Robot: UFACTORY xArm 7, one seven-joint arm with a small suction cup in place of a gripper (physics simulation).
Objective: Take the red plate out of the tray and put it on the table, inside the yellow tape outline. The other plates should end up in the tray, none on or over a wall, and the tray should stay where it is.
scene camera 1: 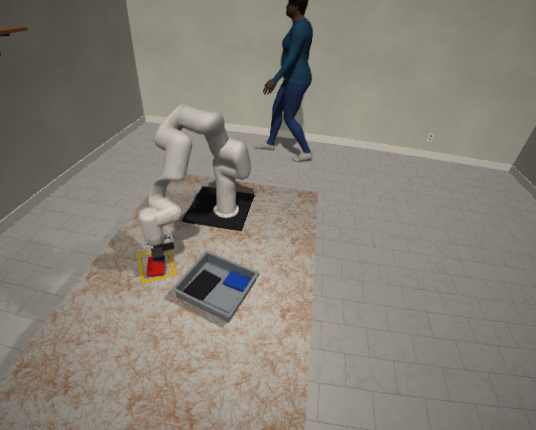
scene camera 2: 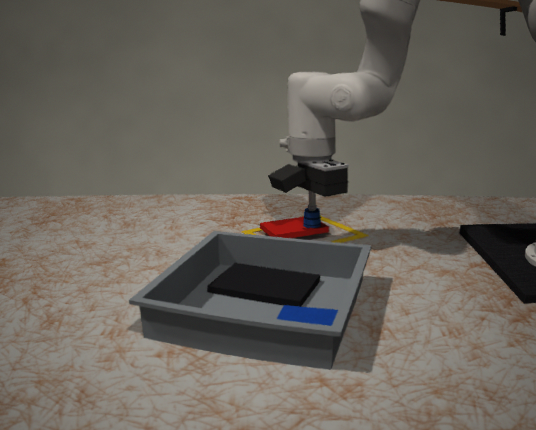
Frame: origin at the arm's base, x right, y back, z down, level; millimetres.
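Seen in the pictures: hand, tool point: (scene camera 1: 160,261) (scene camera 2: 311,231); arm's base, link origin: (scene camera 1: 226,210).
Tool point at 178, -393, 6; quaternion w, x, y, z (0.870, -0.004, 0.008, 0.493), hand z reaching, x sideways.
Pixels of each thing's top centre, then the offset from my tool point to it, as dx, dy, dz.
- red plate, top centre: (scene camera 2: 294,224) (scene camera 1: 155,264) +4, -29, -11
- grey tray, top centre: (scene camera 2: 263,271) (scene camera 1: 216,280) -267, -74, -40
- black plate, top centre: (scene camera 2: 265,280) (scene camera 1: 202,284) -209, -74, -2
- blue plate, top centre: (scene camera 2: 303,327) (scene camera 1: 238,280) -339, -30, -4
The red plate (scene camera 1: 155,268) (scene camera 2: 287,228) hangs from my suction cup (scene camera 1: 159,260) (scene camera 2: 312,220), which is on its top near one end. The plate is slightly tilted and very low, at or just above the table; a thin dark shadow shows under it. In scene camera 1 it appears within the yellow tape outline (scene camera 1: 141,270) (scene camera 2: 361,234). The grey tray (scene camera 1: 204,304) (scene camera 2: 240,337) stands beside the outline. A black plate (scene camera 1: 202,284) (scene camera 2: 265,284) and a blue plate (scene camera 1: 237,281) (scene camera 2: 307,315) lie inside the tray, off its walls.
The robot's base stands on a black mat (scene camera 1: 200,210) (scene camera 2: 492,257) behind the tray. A person (scene camera 1: 298,55) in a teal top and blue leggings is near the back wall. A wooden shelf (scene camera 1: 15,30) shows on the side wall.
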